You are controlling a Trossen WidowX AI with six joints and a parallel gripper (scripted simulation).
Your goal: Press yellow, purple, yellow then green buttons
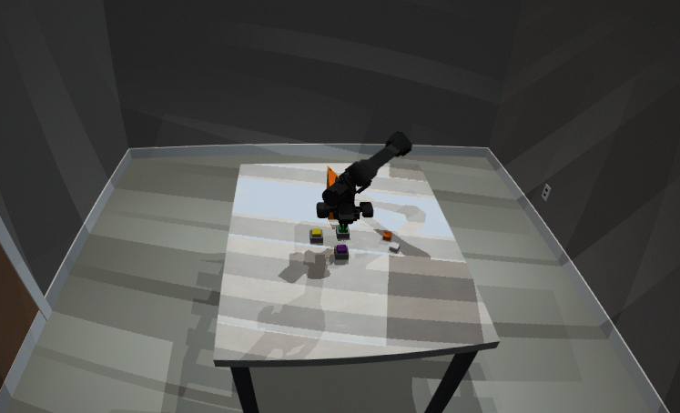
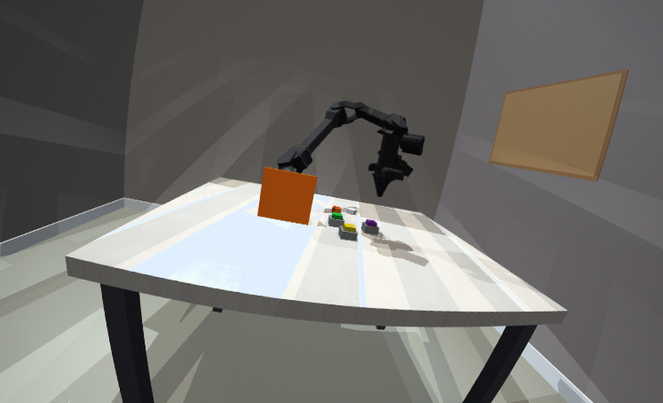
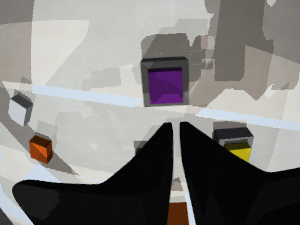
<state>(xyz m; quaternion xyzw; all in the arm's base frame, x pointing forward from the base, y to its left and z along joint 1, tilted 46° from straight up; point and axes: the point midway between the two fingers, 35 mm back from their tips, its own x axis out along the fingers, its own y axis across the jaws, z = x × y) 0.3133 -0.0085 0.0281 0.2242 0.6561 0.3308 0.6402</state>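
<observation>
Now: gripper tip 9 cm past the yellow button, 10 cm to the left of it and 9 cm above it. The rest, counted from my gripper tip: green button: 12 cm behind, 9 cm below; grey block: 5 cm behind, 20 cm to the left, 12 cm below; purple button: 9 cm below.
</observation>
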